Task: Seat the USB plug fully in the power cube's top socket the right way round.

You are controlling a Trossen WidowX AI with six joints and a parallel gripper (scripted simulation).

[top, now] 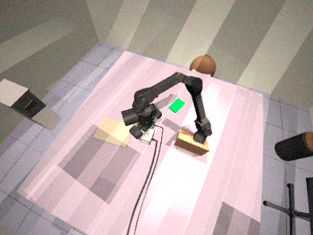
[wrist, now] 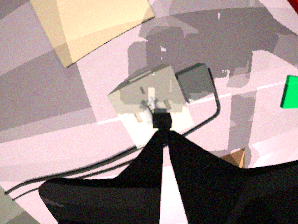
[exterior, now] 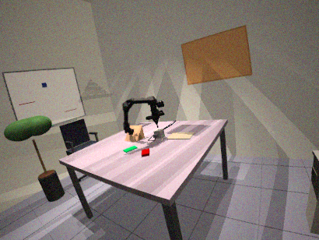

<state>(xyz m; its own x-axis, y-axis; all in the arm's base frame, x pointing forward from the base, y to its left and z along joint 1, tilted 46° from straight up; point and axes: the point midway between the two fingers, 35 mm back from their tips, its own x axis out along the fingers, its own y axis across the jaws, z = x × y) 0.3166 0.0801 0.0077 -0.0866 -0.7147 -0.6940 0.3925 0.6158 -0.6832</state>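
Right now my gripper tip is 20 mm above the dark USB plug. Round my gripper tip: green block (300 mm to the right, 130 mm below, 130 mm behind); red block (350 mm to the right, 130 mm below, 80 mm ahead); pale yellow sheet (220 mm ahead, 130 mm below, 40 mm to the left).
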